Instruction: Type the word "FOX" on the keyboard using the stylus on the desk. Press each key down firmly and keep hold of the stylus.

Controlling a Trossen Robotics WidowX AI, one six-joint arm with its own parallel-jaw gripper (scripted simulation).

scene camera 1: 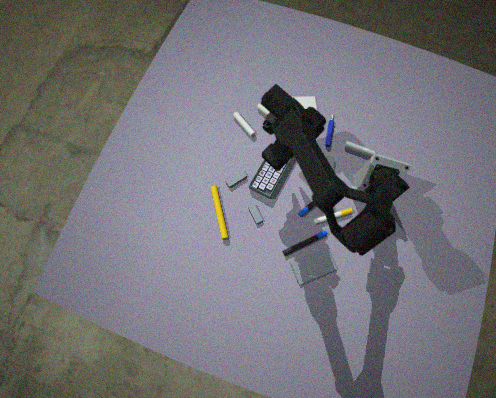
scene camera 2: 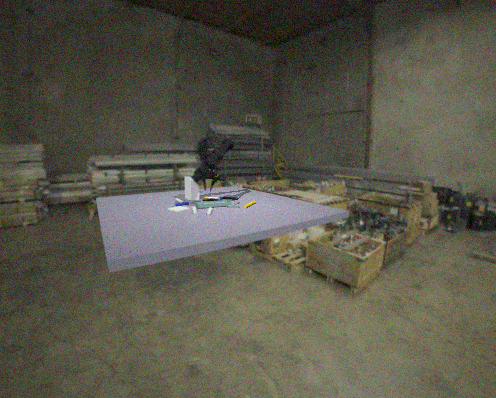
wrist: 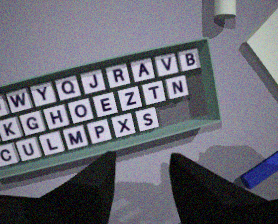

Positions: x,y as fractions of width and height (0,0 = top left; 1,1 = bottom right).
Scene:
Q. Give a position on a grey pad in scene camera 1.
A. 0.63,0.67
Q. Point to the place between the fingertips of the gripper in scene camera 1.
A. At 0.58,0.37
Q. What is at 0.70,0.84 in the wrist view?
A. The gripper.

